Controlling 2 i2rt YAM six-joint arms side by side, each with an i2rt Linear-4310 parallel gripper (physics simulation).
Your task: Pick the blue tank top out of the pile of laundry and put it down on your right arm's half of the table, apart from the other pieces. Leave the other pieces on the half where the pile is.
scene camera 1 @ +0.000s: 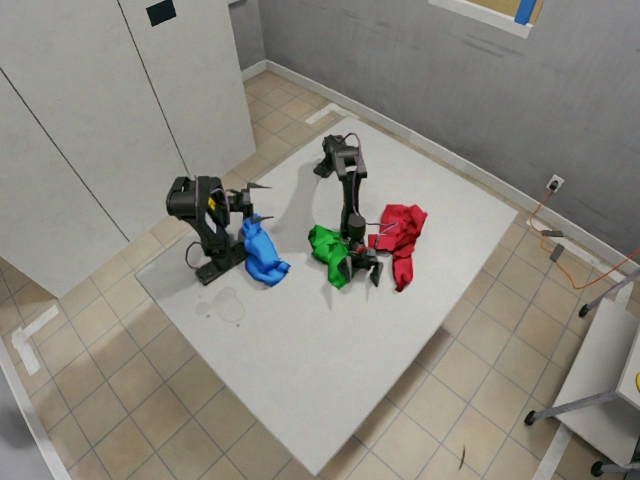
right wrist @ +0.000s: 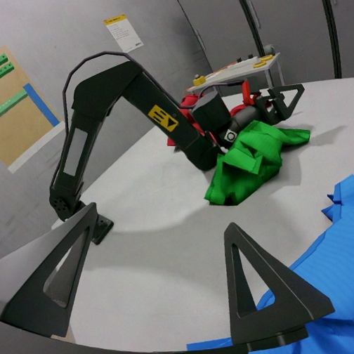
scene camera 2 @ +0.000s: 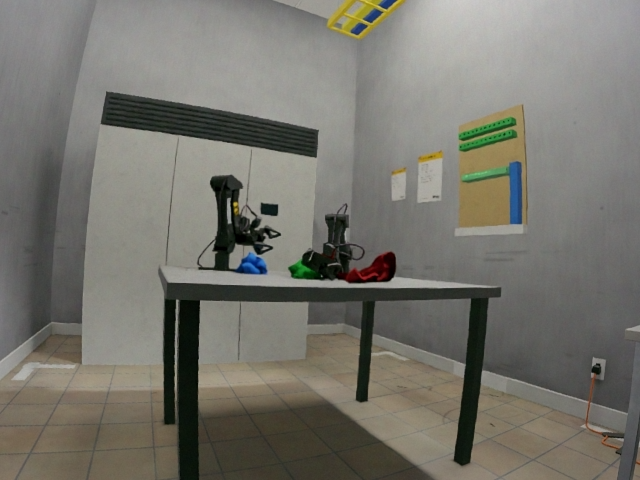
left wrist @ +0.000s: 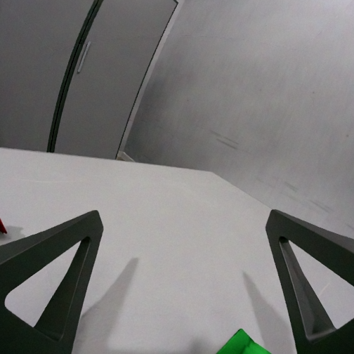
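Observation:
The blue tank top [scene camera 1: 262, 253] [scene camera 2: 252, 264] [right wrist: 340, 265] lies crumpled beside the right arm's base, apart from the other pieces. A green piece [scene camera 1: 328, 248] [scene camera 2: 301, 269] [left wrist: 242, 345] [right wrist: 250, 165] lies crumpled near the middle. A red piece [scene camera 1: 403, 227] [scene camera 2: 379, 268] [left wrist: 2, 228] lies to the right of it in scene camera 1. My left gripper [scene camera 1: 360, 283] [left wrist: 183, 220] is open and empty, low by the near end of the green piece; whether it touches the cloth is unclear. My right gripper [scene camera 1: 271, 202] [scene camera 2: 275, 241] [right wrist: 165, 219] is open and empty, above the far end of the blue tank top.
All pieces lie on the white table [scene camera 1: 310, 361] [scene camera 2: 330, 293]. The left forearm [scene camera 1: 349, 198] reaches between the green and red pieces. A white cabinet [scene camera 1: 170, 93] [scene camera 2: 206, 206] stands behind the arms. A cart [scene camera 1: 594, 335] stands off the table at the right in scene camera 1.

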